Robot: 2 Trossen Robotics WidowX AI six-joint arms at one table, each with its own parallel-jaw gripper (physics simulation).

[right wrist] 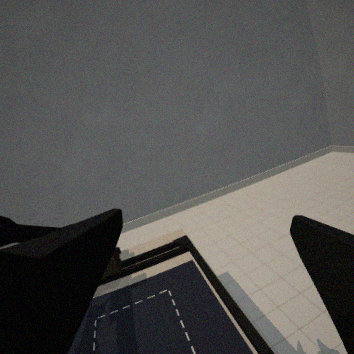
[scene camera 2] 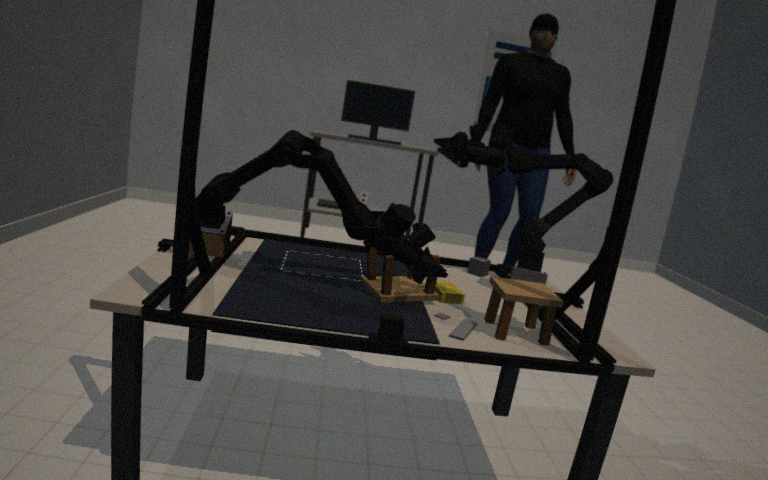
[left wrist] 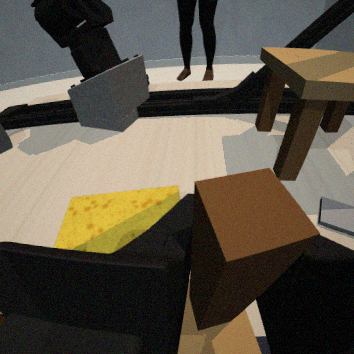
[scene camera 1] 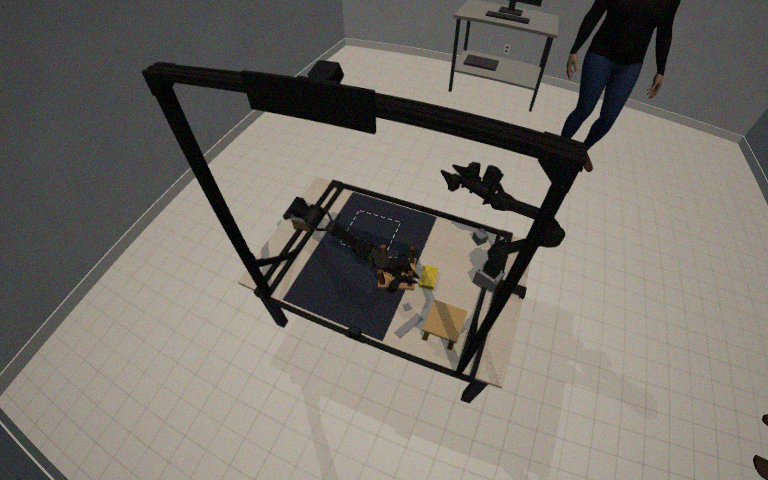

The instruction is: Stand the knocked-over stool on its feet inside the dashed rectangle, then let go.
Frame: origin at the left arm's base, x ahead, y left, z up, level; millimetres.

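Where they show: left gripper, fingertip midpoint: (scene camera 2: 446, 274) (left wrist: 214, 202) (scene camera 1: 418, 280); right gripper, fingertip midpoint: (right wrist: 207, 220) (scene camera 2: 435, 144) (scene camera 1: 446, 167); left arm's base, origin of the base link: (scene camera 2: 210, 220); right arm's base, origin of the base link: (scene camera 2: 529, 271) (left wrist: 104, 70) (scene camera 1: 491, 271).
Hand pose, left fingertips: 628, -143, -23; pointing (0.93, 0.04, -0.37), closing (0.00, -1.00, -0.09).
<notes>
Each offset is from my left fingertips to the top centre of the thing, as dx, dy, dz. Level surfaces: height alone.
The held stool @(-110, +42, +44) (scene camera 1: 404, 286) (scene camera 2: 410, 292) (left wrist: 215, 295) is upside down, seat low and legs up, at the right edge of the dark mat @(dz -78) (scene camera 1: 339, 305) (scene camera 2: 317, 311). Its seat looks flat on or very near the surface. My left gripper (scene camera 1: 411, 276) (scene camera 2: 434, 271) (left wrist: 214, 202) is shut on one of its legs. The dashed rectangle (scene camera 1: 380, 216) (scene camera 2: 322, 254) (right wrist: 168, 290) lies on the mat, behind and left of the stool in both scene views. My right gripper (scene camera 1: 447, 171) (scene camera 2: 438, 141) (right wrist: 206, 220) is open and empty, high above the table's back right.
A yellow sponge @(+28, +72, -54) (scene camera 1: 429, 276) (scene camera 2: 451, 293) (left wrist: 115, 215) lies beside the held stool. Another stool @(+157, -146, +29) (scene camera 1: 444, 319) (scene camera 2: 523, 289) (left wrist: 325, 75) stands upright at the front right. A flat grey bar @(+23, -169, -76) (scene camera 1: 408, 326) (scene camera 2: 463, 329) lies near it. A grey block @(+194, +369, -30) (scene camera 1: 479, 236) (scene camera 2: 479, 266) is back right.
</notes>
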